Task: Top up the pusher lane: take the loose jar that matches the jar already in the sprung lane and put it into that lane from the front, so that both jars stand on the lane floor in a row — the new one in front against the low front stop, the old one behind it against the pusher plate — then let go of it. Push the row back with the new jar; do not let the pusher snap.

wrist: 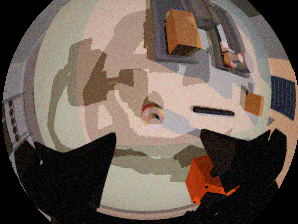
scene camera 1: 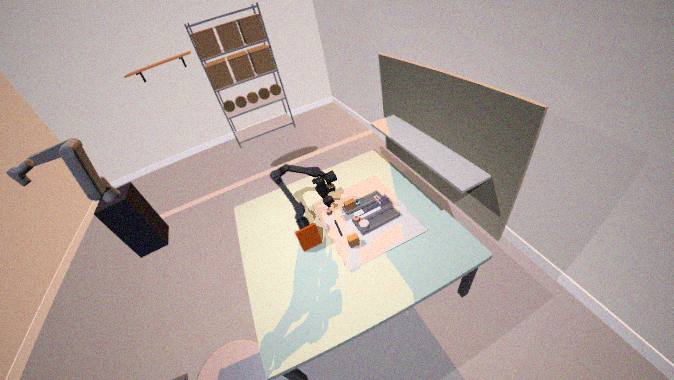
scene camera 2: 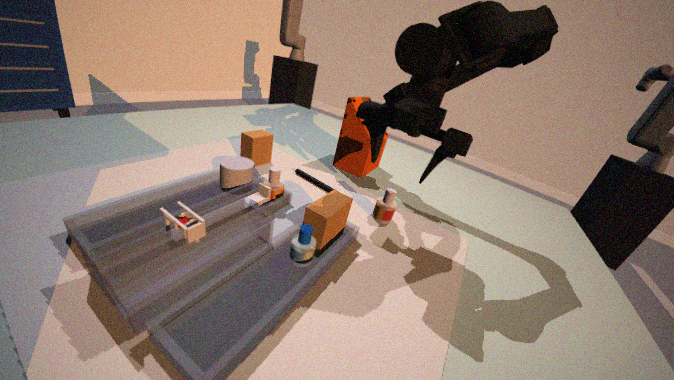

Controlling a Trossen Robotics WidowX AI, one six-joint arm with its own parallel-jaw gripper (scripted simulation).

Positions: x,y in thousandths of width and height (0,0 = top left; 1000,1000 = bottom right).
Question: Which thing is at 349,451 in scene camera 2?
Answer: A tan cylinder.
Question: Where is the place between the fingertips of my gripper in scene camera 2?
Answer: At 588,454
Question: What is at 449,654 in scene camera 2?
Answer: A blue-capped jar.
